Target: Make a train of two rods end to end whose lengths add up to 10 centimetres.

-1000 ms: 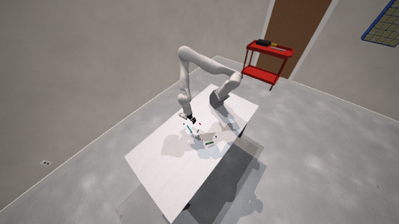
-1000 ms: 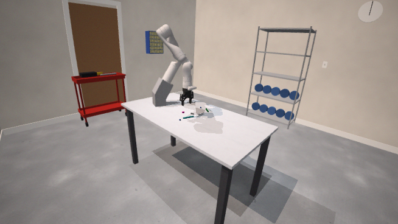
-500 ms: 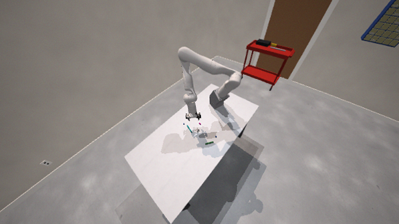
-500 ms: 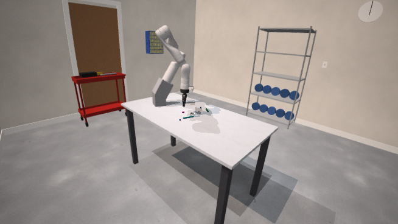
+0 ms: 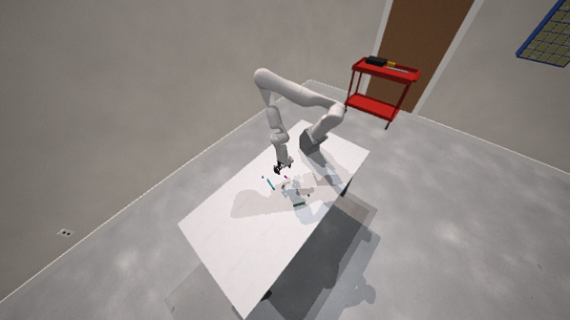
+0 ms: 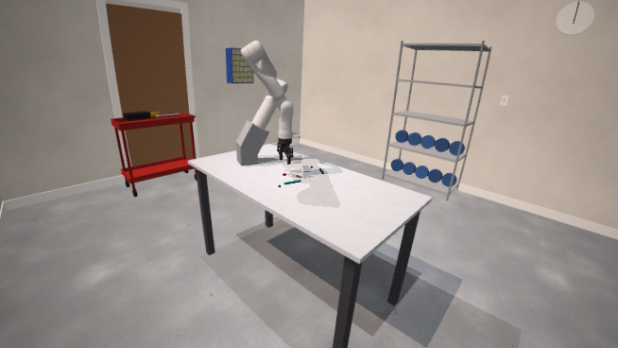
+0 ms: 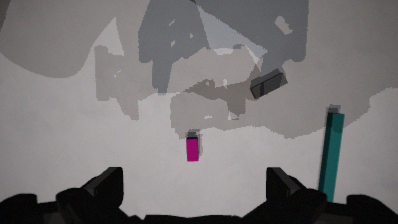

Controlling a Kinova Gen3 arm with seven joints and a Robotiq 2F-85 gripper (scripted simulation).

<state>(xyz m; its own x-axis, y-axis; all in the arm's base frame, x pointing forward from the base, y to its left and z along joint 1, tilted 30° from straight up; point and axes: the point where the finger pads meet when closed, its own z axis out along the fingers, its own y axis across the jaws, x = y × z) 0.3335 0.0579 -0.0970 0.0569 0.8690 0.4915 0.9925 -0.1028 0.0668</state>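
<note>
The magenta rod is 8 cm below my hand. The rest, counted from my hand: grey rod: 7 cm ahead, 6 cm to the left, 8 cm below; turquoise rod: 12 cm ahead, 2 cm to the right, 8 cm below; blue rod: 13 cm ahead, 11 cm to the right, 8 cm below.
</note>
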